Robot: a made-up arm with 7 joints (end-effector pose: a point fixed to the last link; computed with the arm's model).
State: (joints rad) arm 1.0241 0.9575 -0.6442 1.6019 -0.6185 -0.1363 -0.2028
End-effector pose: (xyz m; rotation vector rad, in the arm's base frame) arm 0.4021 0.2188 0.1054 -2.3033 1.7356 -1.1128
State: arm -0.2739 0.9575 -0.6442 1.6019 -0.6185 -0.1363 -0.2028
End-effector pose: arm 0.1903 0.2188 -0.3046 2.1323 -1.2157 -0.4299
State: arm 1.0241 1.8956 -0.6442 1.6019 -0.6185 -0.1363 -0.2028
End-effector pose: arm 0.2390 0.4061 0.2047 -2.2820 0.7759 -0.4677
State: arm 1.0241 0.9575 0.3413 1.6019 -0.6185 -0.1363 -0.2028
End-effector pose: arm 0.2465 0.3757 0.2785 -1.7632 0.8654 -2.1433
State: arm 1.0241 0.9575 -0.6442 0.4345 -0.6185 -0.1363 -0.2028
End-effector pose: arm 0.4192 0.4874 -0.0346 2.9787 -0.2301 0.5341
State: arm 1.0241 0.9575 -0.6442 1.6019 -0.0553 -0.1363 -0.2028
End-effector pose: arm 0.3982 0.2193 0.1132 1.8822 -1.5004 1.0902
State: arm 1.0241 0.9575 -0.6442 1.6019 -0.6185 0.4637 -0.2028
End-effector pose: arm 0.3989 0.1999 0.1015 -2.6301 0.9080 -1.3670
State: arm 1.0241 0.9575 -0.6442 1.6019 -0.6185 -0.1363 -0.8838
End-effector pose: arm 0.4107 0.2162 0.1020 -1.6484 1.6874 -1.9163
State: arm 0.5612 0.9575 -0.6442 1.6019 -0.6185 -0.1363 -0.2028
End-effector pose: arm 0.3917 0.2188 -0.0694 2.3813 -1.6279 0.5291
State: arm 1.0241 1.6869 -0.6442 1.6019 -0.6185 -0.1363 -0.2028
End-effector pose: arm 0.2872 0.3815 0.1753 -2.3221 0.9807 -0.6045
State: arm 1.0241 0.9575 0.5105 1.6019 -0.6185 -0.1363 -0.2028
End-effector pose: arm 0.2048 0.4030 0.2845 -1.6322 0.6996 -2.2672
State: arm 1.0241 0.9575 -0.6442 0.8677 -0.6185 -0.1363 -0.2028
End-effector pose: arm 0.4541 0.3924 0.0267 2.8723 -0.8294 0.7880
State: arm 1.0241 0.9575 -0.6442 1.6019 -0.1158 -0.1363 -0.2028
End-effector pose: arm 0.3986 0.2191 0.1123 1.9344 -1.5322 1.0989
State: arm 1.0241 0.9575 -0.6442 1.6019 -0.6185 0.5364 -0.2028
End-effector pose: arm 0.3992 0.1975 0.1014 -2.6545 0.8003 -1.3901
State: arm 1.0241 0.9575 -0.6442 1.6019 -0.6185 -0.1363 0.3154
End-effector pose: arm 0.3976 0.2187 0.1112 -2.6432 1.6397 -0.3919
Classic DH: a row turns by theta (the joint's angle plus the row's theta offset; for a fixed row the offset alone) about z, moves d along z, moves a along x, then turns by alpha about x. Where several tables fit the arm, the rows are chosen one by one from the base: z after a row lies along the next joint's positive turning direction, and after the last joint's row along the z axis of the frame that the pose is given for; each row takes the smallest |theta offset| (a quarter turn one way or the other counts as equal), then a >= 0, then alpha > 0; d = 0 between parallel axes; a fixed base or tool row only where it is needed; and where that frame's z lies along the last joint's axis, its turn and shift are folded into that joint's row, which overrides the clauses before.
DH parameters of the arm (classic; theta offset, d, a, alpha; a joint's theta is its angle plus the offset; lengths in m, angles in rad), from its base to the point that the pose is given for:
base (fixed): 0 0.04 0.026 1.5708
joint 1: -1.5708 -0.124 0.007 -1.5708
joint 2: 1.5708 0.031 0.024 -1.5708
joint 3: -1.5708 -0.269 0.022 1.5708
joint 4: 0 0.016 0.01 -1.5708
joint 5: 0 -0.307 0.021 -1.5708
joint 6: -1.5708 0.004 0.02 1.5708
joint 7: -0.1478 0.0013 0.0143 1.9114
tool (fixed): -2.5391 0.001 0 0

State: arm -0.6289 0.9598 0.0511 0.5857 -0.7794 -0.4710 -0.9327
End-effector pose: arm 0.0329 0.5371 -0.3235 2.9634 -0.5351 -0.1099
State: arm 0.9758 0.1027 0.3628 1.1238 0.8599 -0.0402 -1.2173
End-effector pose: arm 0.4943 0.2808 0.0937 -0.0137 0.8437 1.4909
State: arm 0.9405 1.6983 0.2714 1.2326 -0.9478 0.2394 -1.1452
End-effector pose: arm 0.1390 0.4608 0.3629 -0.7866 0.0509 -1.4275
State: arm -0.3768 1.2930 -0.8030 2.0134 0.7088 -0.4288 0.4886
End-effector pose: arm 0.1457 0.2131 -0.2357 0.8151 -0.6317 -0.7322
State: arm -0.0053 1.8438 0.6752 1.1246 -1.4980 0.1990 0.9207
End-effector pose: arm 0.3044 0.4307 0.2922 -2.2304 -1.0186 0.0725
